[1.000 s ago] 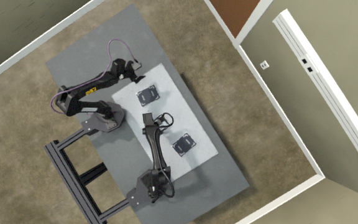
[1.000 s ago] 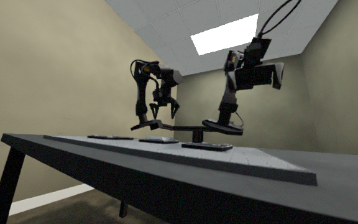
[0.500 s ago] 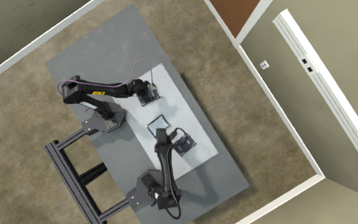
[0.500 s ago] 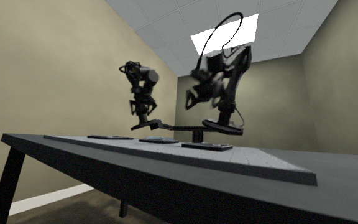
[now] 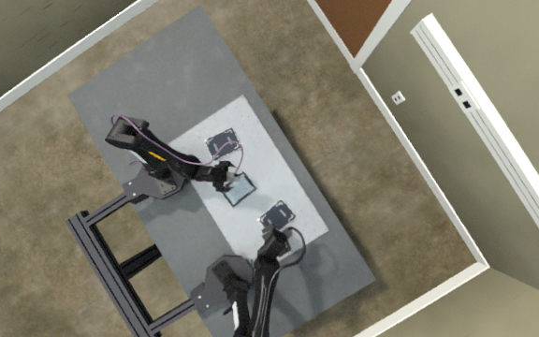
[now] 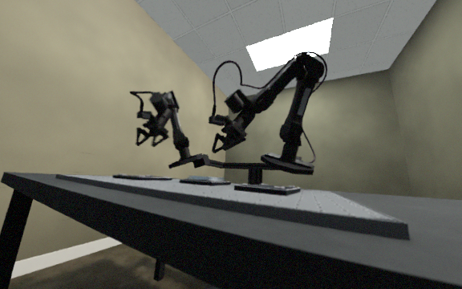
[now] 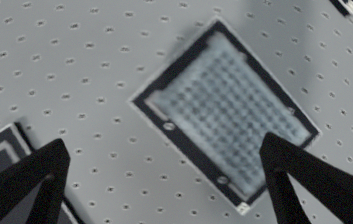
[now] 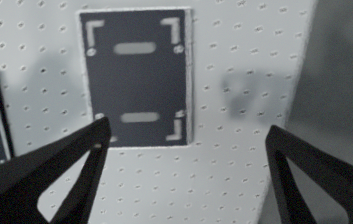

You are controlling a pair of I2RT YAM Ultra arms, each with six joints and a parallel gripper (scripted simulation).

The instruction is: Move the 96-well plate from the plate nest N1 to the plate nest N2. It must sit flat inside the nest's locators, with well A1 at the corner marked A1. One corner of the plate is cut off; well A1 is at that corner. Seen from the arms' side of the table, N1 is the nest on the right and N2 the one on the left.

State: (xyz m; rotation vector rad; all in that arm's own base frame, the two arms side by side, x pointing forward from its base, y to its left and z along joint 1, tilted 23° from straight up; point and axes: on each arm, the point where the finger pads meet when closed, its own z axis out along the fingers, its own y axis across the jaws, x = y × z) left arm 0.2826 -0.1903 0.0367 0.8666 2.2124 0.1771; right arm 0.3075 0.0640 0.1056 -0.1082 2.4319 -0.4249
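Now: left hand 100 mm above the clear 96-well plate, 60 mm to the left of it and 30 mm past it.
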